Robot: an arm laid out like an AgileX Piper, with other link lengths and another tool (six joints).
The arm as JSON. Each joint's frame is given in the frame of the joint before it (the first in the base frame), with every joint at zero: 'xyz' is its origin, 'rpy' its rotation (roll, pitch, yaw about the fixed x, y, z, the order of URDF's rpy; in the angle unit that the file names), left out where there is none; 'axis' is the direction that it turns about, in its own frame. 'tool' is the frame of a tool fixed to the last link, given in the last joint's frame.
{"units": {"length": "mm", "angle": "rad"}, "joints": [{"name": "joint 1", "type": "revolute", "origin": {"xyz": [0.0, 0.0, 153.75]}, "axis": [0.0, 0.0, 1.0]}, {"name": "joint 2", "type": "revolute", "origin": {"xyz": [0.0, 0.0, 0.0], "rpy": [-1.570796, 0.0, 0.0]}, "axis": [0.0, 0.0, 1.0]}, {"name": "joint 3", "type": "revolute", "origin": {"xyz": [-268.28, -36.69, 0.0]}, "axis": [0.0, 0.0, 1.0]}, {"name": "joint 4", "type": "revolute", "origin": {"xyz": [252.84, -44.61, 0.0], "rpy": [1.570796, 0.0, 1.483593]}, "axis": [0.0, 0.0, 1.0]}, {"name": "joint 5", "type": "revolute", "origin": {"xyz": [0.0, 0.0, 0.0], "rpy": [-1.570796, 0.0, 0.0]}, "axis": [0.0, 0.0, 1.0]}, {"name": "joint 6", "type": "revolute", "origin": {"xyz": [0.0, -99.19, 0.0], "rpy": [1.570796, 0.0, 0.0]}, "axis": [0.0, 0.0, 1.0]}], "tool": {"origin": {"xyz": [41.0, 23.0, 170.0], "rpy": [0.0, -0.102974, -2.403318]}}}
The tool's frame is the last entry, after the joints.
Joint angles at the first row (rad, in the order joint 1, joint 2, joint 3, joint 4, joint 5, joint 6):
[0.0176 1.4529 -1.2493 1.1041 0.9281 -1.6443]
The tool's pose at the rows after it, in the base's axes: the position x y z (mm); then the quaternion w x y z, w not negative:
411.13, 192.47, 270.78, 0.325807, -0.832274, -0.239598, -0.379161
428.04, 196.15, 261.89, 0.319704, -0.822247, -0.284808, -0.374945
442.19, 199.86, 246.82, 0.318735, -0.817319, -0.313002, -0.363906
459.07, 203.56, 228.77, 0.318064, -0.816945, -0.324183, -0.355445
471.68, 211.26, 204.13, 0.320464, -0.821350, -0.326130, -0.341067
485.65, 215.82, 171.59, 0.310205, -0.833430, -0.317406, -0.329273
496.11, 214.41, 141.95, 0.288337, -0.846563, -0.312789, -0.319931
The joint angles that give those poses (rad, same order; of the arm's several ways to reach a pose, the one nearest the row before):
[0.0176 1.5417 -1.3748 1.0977 0.9542 -1.6820]
[0.0176 1.6410 -1.4697 1.0958 1.0039 -1.7623]
[0.0214 1.7333 -1.5451 1.0901 1.0381 -1.8102]
[0.0301 1.8221 -1.6082 1.0880 1.0406 -1.8370]
[0.0503 1.9044 -1.6479 1.0862 1.0245 -1.8473]
[0.0768 1.9759 -1.6578 1.0749 0.9629 -1.8532]
[0.0989 2.0257 -1.6578 1.0424 0.8973 -1.8537]

